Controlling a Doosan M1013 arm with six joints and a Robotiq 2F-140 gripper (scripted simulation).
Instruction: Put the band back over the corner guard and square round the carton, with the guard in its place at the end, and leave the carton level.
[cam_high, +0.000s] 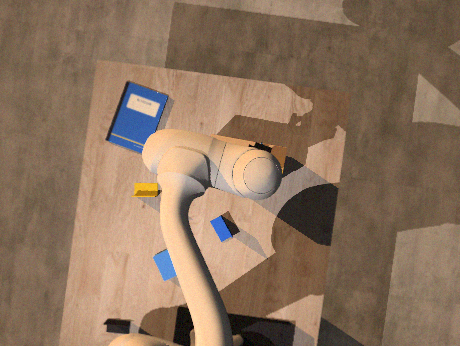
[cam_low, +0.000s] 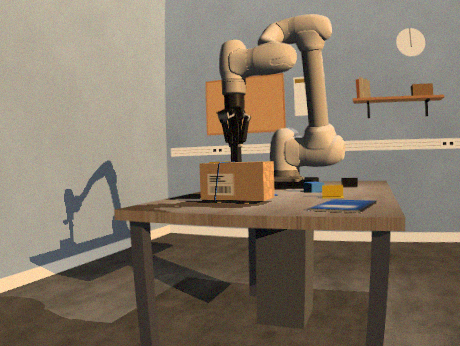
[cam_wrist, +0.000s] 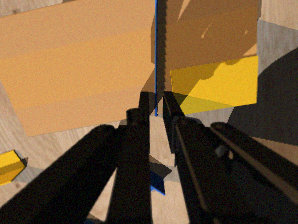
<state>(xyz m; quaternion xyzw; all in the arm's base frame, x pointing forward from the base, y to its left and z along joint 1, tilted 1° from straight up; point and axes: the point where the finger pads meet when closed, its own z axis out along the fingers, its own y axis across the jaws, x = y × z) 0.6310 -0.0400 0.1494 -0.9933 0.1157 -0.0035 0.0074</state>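
Right now my hand is 60 mm to the left of the yellow corner guard, 40 mm above it and 10 mm past it. From my hand the other things lie so: blue block 340 mm behind, 240 mm to the left, 160 mm below; small black object 570 mm behind, 380 mm to the left, 160 mm below; brown carton 100 mm below, 50 mm ahead, 20 mm to the left.
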